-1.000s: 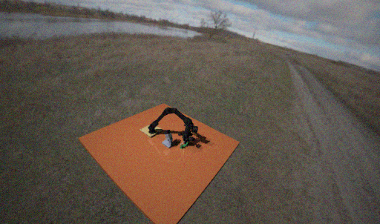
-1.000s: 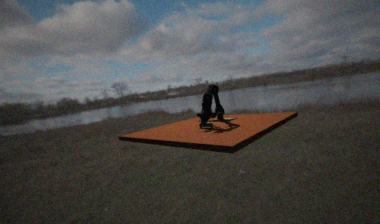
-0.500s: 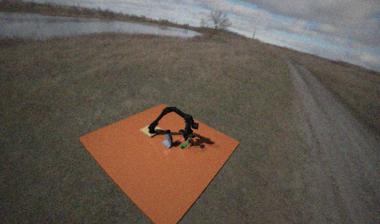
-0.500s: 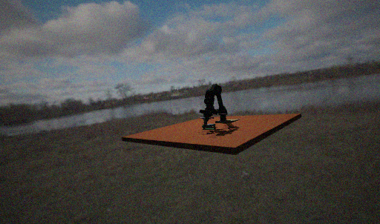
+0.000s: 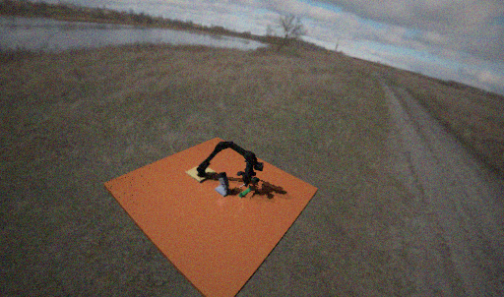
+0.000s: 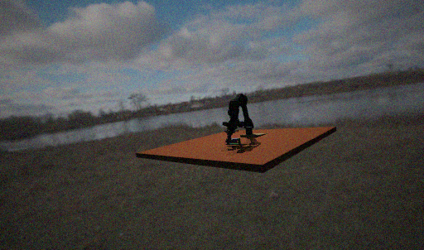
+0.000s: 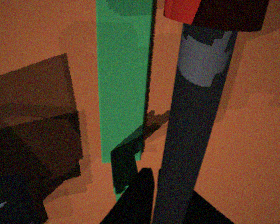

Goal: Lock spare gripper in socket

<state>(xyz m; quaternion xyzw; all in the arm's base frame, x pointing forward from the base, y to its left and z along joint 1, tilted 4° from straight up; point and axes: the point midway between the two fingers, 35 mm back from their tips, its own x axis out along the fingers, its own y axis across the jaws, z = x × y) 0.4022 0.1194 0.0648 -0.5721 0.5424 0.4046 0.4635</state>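
Now: the green cradle 50 mm below my gripper tip, 10 mm to the left of it and 10 mm behind it. The rest, counted from my gripper tip: spare gripper: 150 mm behind, 110 mm to the right, 40 mm above; mount: 130 mm behind, 110 mm to the right, 20 mm below.
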